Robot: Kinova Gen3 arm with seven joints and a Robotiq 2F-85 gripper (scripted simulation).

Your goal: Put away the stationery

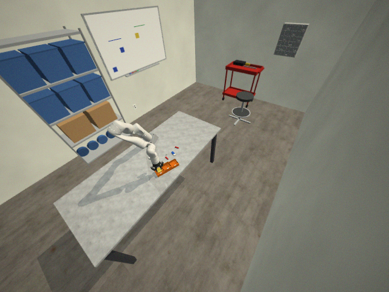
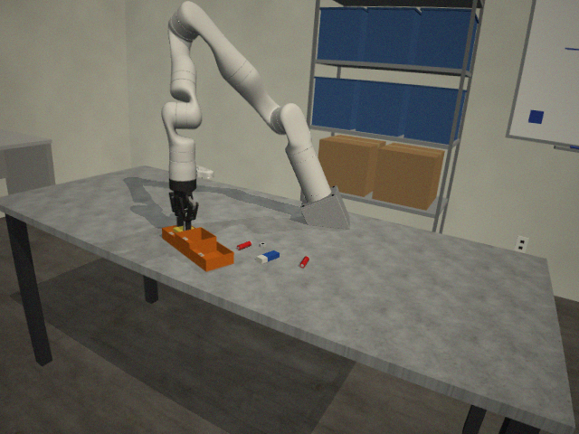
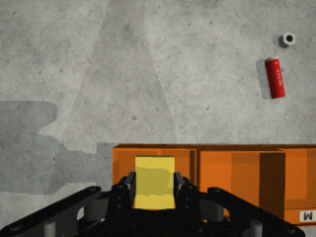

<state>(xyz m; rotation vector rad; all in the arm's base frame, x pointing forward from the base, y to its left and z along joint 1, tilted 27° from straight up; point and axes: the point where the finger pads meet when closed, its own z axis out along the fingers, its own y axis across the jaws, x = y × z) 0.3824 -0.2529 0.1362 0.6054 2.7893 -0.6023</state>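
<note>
The yellow block lies 20 mm below my hand. Round my hand: orange bins 40 mm ahead, 70 mm to the left, 20 mm below; nut 80 mm behind, 220 mm to the left, 40 mm below; grey sharpener-like piece 30 mm below.
</note>
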